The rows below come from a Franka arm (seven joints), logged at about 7 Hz.
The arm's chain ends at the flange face. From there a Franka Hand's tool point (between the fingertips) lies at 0.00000 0.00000 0.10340 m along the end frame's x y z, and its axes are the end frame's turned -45 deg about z.
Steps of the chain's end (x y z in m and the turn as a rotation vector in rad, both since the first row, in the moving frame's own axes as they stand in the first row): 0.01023 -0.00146 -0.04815 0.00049 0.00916 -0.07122; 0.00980 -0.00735 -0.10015 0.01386 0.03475 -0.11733; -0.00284 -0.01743 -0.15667 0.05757 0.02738 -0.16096
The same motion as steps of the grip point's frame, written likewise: 0.00899 0.00681 -0.04815 -0.00613 0.00682 -0.07122; 0.01576 0.00305 -0.10022 -0.01477 0.03437 -0.11733; 0.01632 -0.01703 -0.15688 0.02135 0.06007 -0.16096
